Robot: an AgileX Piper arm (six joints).
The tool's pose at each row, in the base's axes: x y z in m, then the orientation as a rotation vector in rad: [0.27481, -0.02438, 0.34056, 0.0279, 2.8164, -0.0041]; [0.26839, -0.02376, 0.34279, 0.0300, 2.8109, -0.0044]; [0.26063, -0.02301, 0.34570, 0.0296, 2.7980, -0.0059]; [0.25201, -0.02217, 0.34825, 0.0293, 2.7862, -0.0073]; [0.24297, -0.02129, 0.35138, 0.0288, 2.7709, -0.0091]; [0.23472, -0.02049, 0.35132, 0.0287, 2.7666, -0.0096]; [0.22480, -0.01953, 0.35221, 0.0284, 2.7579, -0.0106]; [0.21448, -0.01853, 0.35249, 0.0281, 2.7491, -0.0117]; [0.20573, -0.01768, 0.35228, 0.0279, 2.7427, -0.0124]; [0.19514, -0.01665, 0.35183, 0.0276, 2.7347, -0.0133]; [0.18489, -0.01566, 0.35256, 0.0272, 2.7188, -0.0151]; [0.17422, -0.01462, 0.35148, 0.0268, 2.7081, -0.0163]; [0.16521, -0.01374, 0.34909, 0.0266, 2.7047, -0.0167]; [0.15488, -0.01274, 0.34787, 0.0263, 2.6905, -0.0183]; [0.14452, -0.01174, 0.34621, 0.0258, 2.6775, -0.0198]
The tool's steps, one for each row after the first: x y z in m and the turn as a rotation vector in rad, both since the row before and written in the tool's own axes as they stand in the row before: [0.00538, 0.00049, -0.00417, 0.0004, -0.0055, 0.0015]; [0.00641, 0.00059, -0.00528, 0.0009, -0.0129, -0.0003]; [0.00727, 0.00066, -0.00531, 0.0008, -0.0118, -0.0003]; [0.00740, 0.00068, -0.00609, 0.0011, -0.0153, -0.0004]; [0.00773, 0.00062, -0.00294, 0.0003, -0.0043, -0.0001]; [0.00892, 0.00075, -0.00447, 0.0006, -0.0087, -0.0003]; [0.00948, 0.00078, -0.00413, 0.0007, -0.0088, -0.0003]; [0.00818, 0.00066, -0.00316, 0.0004, -0.0064, -0.0002]; [0.00995, 0.00081, -0.00371, 0.0005, -0.0080, -0.0003]; [0.00914, 0.00077, -0.00474, 0.0011, -0.0159, -0.0004]; [0.01019, 0.00082, -0.00341, 0.0007, -0.0107, -0.0003]; [0.00919, 0.00070, -0.00163, 0.0002, -0.0034, -0.0002]; [0.00989, 0.00079, -0.00328, 0.0010, -0.0142, -0.0003]; [0.01006, 0.00079, -0.00304, 0.0009, -0.0130, -0.0004]
